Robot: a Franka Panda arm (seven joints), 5 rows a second.
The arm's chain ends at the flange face. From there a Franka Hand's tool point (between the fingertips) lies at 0.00 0.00 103.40 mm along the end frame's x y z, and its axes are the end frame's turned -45 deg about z.
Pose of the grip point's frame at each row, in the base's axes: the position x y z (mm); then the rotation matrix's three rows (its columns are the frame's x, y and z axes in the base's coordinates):
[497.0, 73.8, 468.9], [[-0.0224, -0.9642, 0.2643], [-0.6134, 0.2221, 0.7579], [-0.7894, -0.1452, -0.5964]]
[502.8, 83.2, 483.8], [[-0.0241, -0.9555, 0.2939], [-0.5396, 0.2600, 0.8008], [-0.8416, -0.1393, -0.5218]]
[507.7, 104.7, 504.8], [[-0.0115, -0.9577, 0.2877], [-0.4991, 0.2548, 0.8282], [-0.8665, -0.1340, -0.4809]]
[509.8, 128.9, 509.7], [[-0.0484, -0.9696, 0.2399], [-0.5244, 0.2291, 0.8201], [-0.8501, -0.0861, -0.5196]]
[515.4, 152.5, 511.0], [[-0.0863, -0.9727, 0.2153], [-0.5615, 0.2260, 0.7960], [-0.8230, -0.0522, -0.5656]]
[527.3, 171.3, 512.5], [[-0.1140, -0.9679, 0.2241], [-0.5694, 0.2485, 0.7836], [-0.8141, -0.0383, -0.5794]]
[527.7, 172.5, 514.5], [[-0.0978, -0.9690, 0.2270], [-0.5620, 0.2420, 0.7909], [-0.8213, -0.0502, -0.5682]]
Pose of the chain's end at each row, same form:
[469.7, -4.6, 530.6], [[-0.6976, -0.6660, 0.2643], [-0.2767, 0.5908, 0.7579], [-0.6609, 0.4555, -0.5964]]
[472.4, 0.4, 537.8], [[-0.6927, -0.6586, 0.2939], [-0.1977, 0.5654, 0.8008], [-0.6936, 0.4966, -0.5218]]
[478.0, 19.1, 554.5], [[-0.6853, -0.6691, 0.2877], [-0.1727, 0.5331, 0.8282], [-0.7075, 0.5180, -0.4809]]
[485.0, 44.1, 563.4], [[-0.7198, -0.6514, 0.2399], [-0.2088, 0.5328, 0.8201], [-0.6620, 0.5402, -0.5196]]
[493.1, 70.2, 569.5], [[-0.7488, -0.6268, 0.2153], [-0.2372, 0.5568, 0.7960], [-0.6189, 0.5450, -0.5656]]
[504.1, 90.3, 572.4], [[-0.7650, -0.6038, 0.2241], [-0.2269, 0.5783, 0.7836], [-0.6027, 0.5486, -0.5794]]
[504.2, 90.7, 573.3], [[-0.7543, -0.6160, 0.2270], [-0.2263, 0.5685, 0.7909], [-0.6162, 0.5453, -0.5682]]

